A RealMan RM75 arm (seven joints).
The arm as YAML. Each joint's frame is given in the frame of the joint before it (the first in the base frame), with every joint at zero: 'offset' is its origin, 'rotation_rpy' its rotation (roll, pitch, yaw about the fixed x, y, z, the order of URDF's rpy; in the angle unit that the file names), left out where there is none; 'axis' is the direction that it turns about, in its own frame. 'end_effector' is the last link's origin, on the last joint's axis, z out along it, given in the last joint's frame.
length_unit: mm
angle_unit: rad
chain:
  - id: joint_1
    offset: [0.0, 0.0, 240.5]
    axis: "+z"
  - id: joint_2
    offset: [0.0, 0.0, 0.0]
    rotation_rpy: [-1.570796, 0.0, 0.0]
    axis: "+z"
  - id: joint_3
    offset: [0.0, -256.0, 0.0]
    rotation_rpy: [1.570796, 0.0, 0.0]
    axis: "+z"
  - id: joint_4
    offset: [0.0, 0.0, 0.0]
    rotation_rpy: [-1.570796, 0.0, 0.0]
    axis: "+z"
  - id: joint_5
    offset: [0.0, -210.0, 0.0]
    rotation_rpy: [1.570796, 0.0, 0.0]
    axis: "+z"
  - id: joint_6
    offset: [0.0, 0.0, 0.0]
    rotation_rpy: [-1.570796, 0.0, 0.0]
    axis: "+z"
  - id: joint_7
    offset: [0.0, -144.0, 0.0]
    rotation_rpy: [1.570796, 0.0, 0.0]
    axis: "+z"
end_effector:
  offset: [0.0, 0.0, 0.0]
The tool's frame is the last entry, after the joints.
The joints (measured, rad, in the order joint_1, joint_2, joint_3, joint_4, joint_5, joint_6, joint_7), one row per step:
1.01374 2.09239 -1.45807 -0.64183 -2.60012 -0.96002 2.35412
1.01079 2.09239 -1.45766 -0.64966 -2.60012 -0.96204 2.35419
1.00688 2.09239 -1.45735 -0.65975 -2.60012 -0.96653 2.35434
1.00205 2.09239 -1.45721 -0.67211 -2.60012 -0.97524 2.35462
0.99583 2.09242 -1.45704 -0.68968 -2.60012 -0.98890 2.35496
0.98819 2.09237 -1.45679 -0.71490 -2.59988 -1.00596 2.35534
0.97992 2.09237 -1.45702 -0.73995 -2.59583 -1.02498 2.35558
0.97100 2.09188 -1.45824 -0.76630 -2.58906 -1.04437 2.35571
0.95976 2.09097 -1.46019 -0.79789 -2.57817 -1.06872 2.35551
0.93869 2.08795 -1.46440 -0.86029 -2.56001 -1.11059 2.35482
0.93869 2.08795 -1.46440 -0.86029 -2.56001 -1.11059 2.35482
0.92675 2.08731 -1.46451 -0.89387 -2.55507 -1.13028 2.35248
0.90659 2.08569 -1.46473 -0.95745 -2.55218 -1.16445 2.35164
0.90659 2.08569 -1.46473 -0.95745 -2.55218 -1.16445 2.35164
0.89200 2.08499 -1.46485 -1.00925 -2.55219 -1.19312 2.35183
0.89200 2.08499 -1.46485 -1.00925 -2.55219 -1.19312 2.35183
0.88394 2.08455 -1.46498 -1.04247 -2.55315 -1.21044 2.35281
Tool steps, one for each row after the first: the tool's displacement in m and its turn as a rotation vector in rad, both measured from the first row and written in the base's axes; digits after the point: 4 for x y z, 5 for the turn. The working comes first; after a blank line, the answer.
Tool pose at each row, in the base's axes (x y z in m, rotation vector in rad; the steps are taken from these numbers as rounded here):
0.1541 0.4374 -0.0772 -2.58313 0.47114 -0.51451
0.1533 0.4375 -0.0766 -2.58297 0.46900 -0.50993
0.1525 0.4374 -0.0759 -2.58384 0.46719 -0.50588
0.1517 0.4367 -0.0751 -2.58675 0.46648 -0.50387
0.1503 0.4358 -0.0740 -2.59170 0.46510 -0.50200
0.1477 0.4348 -0.0723 -2.59740 0.46004 -0.49665
0.1451 0.4332 -0.0709 -2.60612 0.45875 -0.49004
0.1424 0.4315 -0.0695 -2.61592 0.45759 -0.48132
0.1392 0.4290 -0.0678 -2.62969 0.45773 -0.47002
0.1326 0.4250 -0.0634 -2.65104 0.44859 -0.44716
0.1326 0.4250 -0.0634 -2.65104 0.44859 -0.44716
0.1295 0.4231 -0.0607 -2.65918 0.43891 -0.43621
0.1233 0.4202 -0.0549 -2.66731 0.41590 -0.41891
0.1233 0.4202 -0.0549 -2.66731 0.41590 -0.41891
0.1179 0.4175 -0.0500 -2.67287 0.39444 -0.40774
0.1179 0.4175 -0.0500 -2.67287 0.39444 -0.40774
0.1140 0.4160 -0.0467 -2.67471 0.37889 -0.40045

-0.0008 0.0001 0.0006 0.00144 0.00254 0.00244
-0.0016 0.0000 0.0013 0.00175 0.00509 0.00450
-0.0024 -0.0007 0.0021 -0.00044 0.00707 0.00532
-0.0038 -0.0016 0.0032 -0.00460 0.00940 0.00651
-0.0064 -0.0026 0.0049 -0.00850 0.01350 0.01097
-0.0090 -0.0042 0.0063 -0.01495 0.01997 0.01289
-0.0117 -0.0059 0.0077 -0.02188 0.02812 0.01508
-0.0149 -0.0084 0.0094 -0.03192 0.03926 0.01669
-0.0215 -0.0124 0.0138 -0.04626 0.05816 0.02671
-0.0215 -0.0124 0.0138 -0.04626 0.05816 0.02671
-0.0246 -0.0143 0.0165 -0.05125 0.06565 0.03528
-0.0308 -0.0172 0.0223 -0.05487 0.07481 0.05436
-0.0308 -0.0172 0.0223 -0.05487 0.07481 0.05436
-0.0362 -0.0199 0.0272 -0.05776 0.07961 0.07126
-0.0362 -0.0199 0.0272 -0.05776 0.07961 0.07126
-0.0401 -0.0214 0.0305 -0.05807 0.08201 0.08345

